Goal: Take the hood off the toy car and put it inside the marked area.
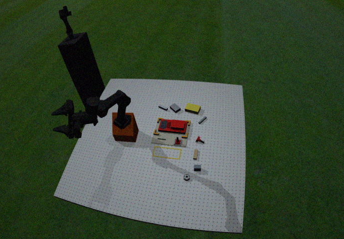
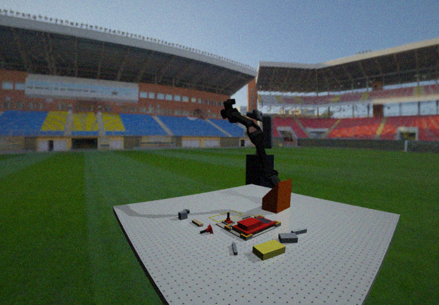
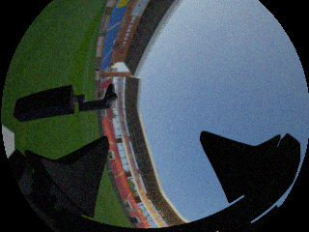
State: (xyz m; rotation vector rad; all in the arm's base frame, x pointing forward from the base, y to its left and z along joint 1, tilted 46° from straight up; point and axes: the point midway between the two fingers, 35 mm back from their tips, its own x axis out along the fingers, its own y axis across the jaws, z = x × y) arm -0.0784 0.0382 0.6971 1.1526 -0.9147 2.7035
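Now: the tan piece 560 mm ahead of my gripper tip, 370 mm to the left of it and 690 mm below it. From my gripper tip the other things lie so: yellow block 490 mm ahead, 780 mm to the left, 680 mm below.
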